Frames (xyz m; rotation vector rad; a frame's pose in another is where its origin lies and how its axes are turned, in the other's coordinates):
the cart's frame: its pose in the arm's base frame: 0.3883 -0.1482 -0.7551 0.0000 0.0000 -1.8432
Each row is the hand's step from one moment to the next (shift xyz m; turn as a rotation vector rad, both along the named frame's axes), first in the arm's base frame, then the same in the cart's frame.
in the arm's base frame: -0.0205 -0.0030 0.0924 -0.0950 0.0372 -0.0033
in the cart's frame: 0.0084 -0.0189 0.0924 -0.0103 -0.1015 -0.0033
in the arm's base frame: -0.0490 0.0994 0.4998 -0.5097 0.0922 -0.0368
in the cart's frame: -0.0826 -0.0739 0.4998 0.0483 -0.5157 -0.0368
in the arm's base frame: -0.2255 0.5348 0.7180 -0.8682 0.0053 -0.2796
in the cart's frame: -0.4544 -0.3611 0.7180 0.2285 -0.8376 -0.2796
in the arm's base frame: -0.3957 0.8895 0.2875 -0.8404 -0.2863 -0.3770
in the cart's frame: -0.7502 -0.6204 0.2875 0.5019 -0.7324 -0.3770
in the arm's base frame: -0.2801 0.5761 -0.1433 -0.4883 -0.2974 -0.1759
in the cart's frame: -0.4795 -0.4248 -0.1433 0.4178 -0.3903 -0.1759
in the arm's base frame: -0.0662 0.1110 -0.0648 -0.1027 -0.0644 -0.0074
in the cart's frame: -0.0891 -0.0936 -0.0648 0.0897 -0.0816 -0.0074
